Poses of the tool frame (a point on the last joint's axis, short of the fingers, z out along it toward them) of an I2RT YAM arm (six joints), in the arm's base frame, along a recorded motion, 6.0 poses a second.
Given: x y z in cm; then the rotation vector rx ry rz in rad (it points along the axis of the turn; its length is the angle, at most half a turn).
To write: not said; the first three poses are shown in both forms.
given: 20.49, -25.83, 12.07, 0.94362, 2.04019, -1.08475
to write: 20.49, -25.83, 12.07, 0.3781, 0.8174, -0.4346, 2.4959
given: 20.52, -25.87, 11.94, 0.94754, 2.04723, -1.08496
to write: 20.52, -25.87, 11.94, 0.3785, 0.8178, -0.4334, 2.5032
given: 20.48, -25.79, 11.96, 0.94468, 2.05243, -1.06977
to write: 20.48, -25.79, 11.96, 0.3779, 0.8210, -0.4279, 2.4999
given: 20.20, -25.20, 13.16, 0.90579, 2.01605, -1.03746
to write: 20.20, -25.20, 13.16, 0.3710, 0.8257, -0.4249, 2.4416
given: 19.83, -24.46, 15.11, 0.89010, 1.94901, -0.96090
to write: 19.83, -24.46, 15.11, 0.3790, 0.8300, -0.4092, 2.3482
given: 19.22, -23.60, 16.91, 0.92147, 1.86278, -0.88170
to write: 19.22, -23.60, 16.91, 0.4082, 0.8251, -0.3906, 2.2575
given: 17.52, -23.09, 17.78, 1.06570, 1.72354, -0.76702
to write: 17.52, -23.09, 17.78, 0.4919, 0.7955, -0.3540, 2.1667
